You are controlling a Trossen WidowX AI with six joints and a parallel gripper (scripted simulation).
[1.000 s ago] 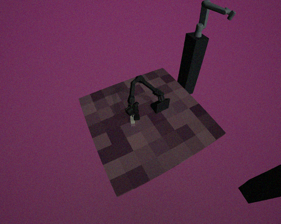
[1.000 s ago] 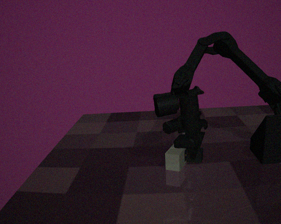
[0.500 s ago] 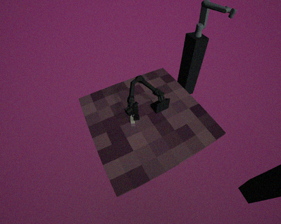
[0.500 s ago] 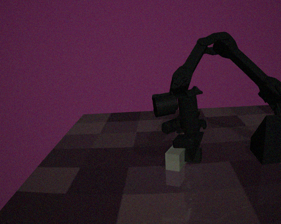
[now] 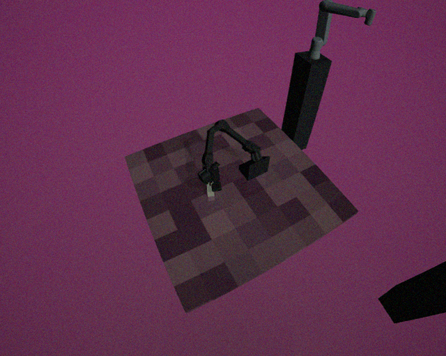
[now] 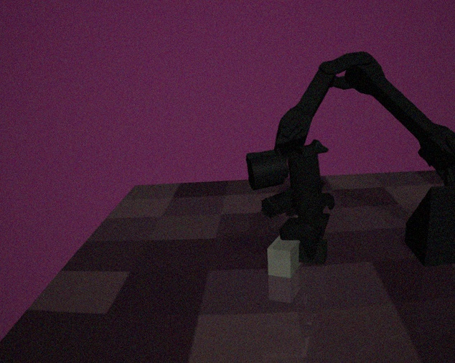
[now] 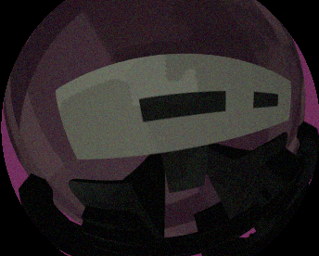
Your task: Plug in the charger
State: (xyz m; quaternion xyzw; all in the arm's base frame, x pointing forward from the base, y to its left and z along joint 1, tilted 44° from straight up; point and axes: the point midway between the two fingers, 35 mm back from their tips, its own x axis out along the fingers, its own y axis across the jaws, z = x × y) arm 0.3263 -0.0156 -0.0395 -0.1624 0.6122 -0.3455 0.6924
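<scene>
The charger is 1 cm ahead of my gripper tip and 1 cm above it.
</scene>
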